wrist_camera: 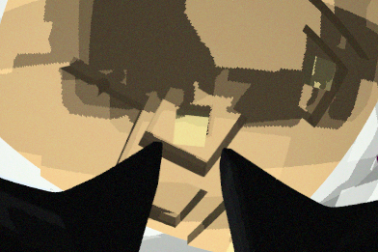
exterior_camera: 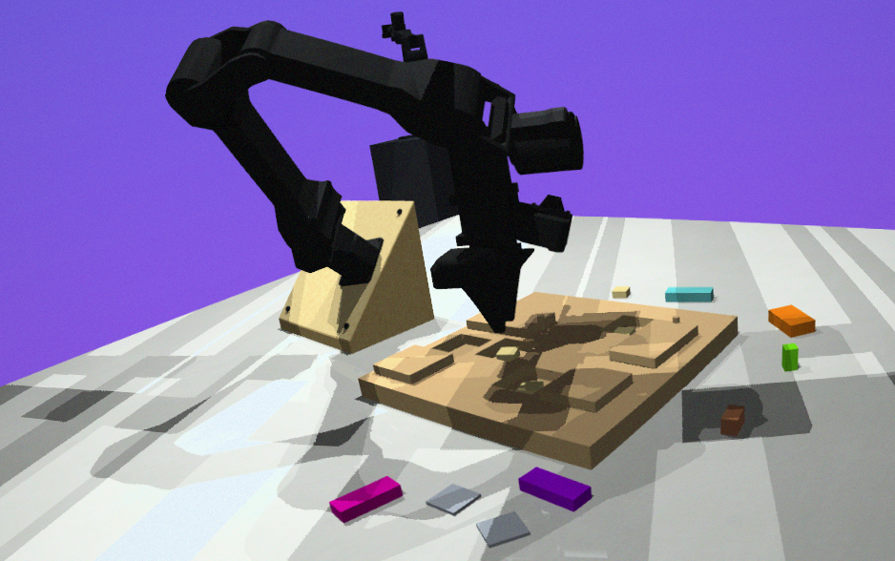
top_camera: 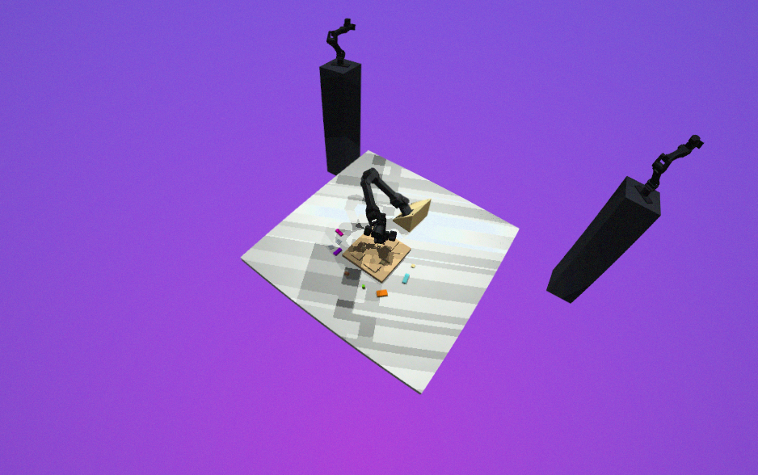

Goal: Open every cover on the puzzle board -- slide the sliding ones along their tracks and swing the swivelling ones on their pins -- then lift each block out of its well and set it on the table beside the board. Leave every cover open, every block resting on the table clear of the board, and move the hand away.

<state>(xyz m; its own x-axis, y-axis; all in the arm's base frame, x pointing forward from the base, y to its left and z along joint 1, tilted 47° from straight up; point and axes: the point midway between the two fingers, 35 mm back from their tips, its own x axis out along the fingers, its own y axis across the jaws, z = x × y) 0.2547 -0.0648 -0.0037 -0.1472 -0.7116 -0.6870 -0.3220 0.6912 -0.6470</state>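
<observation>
The tan puzzle board lies 4 cm ahead of my gripper tip and 3 cm below it. Also, from my gripper tip: cyan piece: 11 cm ahead, 25 cm to the left, 4 cm below; magenta piece: 5 cm ahead, 26 cm to the right, 4 cm below; purple piece: 18 cm ahead, 18 cm to the right, 4 cm below.
</observation>
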